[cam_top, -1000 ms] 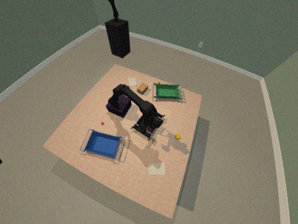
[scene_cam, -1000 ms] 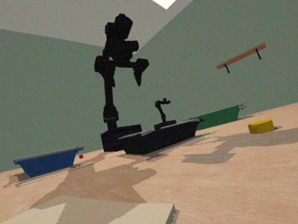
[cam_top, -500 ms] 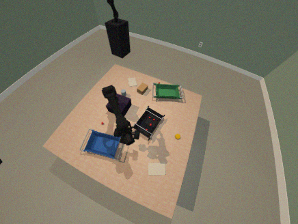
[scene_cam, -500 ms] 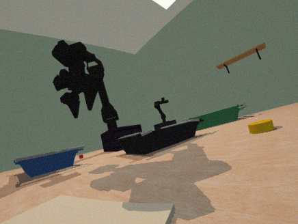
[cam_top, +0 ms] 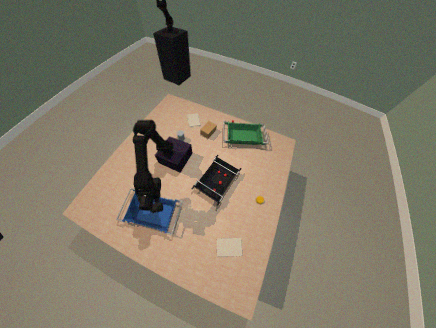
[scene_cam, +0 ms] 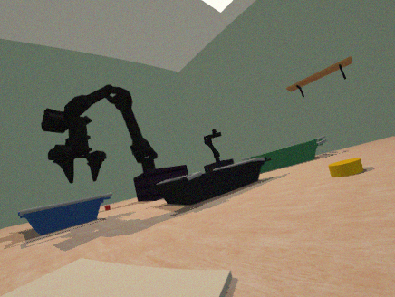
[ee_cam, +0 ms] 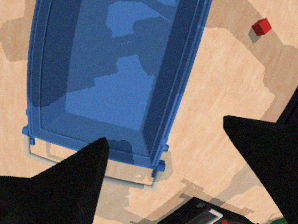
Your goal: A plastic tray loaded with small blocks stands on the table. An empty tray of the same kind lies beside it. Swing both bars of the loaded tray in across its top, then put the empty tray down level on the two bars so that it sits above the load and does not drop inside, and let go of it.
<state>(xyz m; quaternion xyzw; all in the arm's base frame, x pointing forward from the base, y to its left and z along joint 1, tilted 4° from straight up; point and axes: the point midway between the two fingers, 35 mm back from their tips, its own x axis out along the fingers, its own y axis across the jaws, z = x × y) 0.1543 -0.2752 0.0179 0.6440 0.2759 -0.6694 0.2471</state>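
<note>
Right now the blue tray is 3 cm behind my gripper tip, 8 cm to the right of it and 7 cm below it. Round my gripper tip: yellow disc (53 cm ahead, 34 cm to the left, 10 cm below); tan box (7 cm behind, 66 cm to the left, 8 cm below).
</note>
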